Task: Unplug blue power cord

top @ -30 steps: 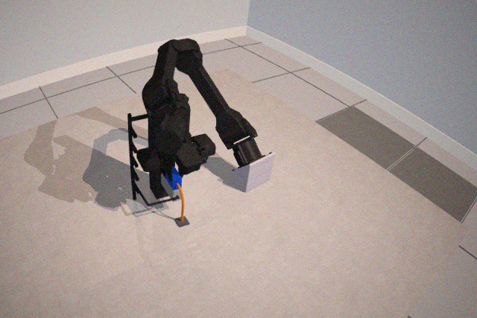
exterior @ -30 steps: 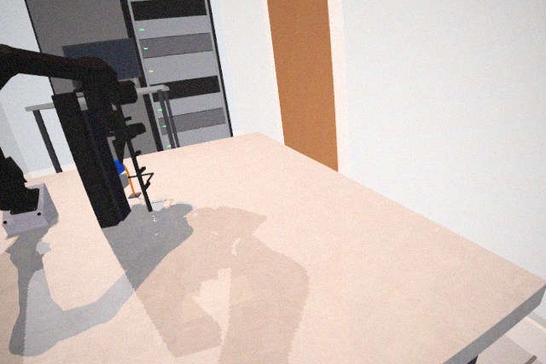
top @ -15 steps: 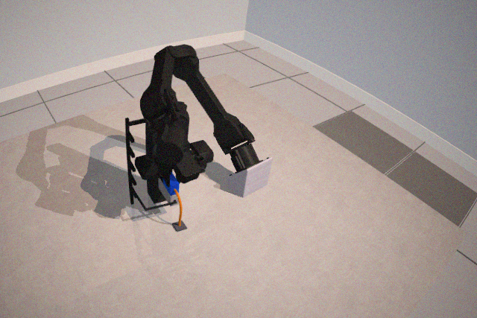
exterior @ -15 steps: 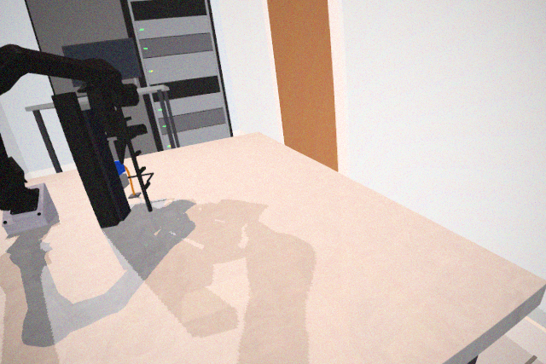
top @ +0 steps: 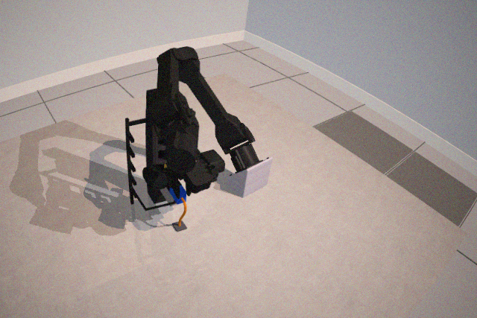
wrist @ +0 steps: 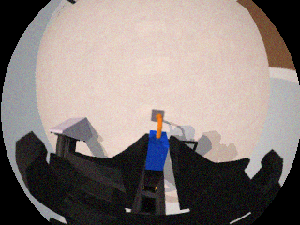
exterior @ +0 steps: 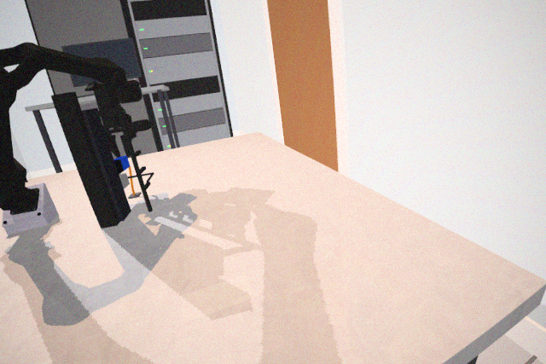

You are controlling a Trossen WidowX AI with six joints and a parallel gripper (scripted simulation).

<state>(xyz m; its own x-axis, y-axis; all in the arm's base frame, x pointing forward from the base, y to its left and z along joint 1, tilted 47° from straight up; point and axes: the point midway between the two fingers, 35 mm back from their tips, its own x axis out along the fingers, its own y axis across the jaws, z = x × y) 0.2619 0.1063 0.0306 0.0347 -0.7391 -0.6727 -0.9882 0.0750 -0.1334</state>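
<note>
My gripper tip is now 4 cm to the left of the blue plug.
</note>
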